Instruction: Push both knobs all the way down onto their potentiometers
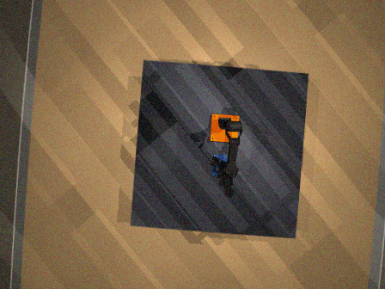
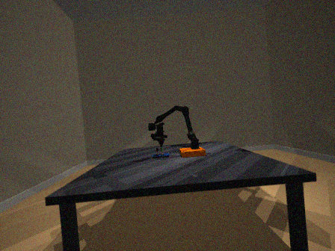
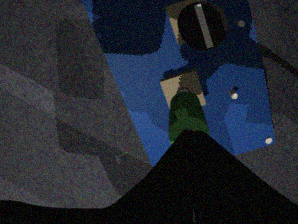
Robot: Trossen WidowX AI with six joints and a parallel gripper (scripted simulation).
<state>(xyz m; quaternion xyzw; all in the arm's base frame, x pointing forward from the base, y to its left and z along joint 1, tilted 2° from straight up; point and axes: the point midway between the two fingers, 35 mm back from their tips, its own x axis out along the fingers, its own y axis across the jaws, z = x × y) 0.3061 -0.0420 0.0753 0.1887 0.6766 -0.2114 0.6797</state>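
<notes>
Right now my gripper tip is 20 mm above the green knob.
</notes>
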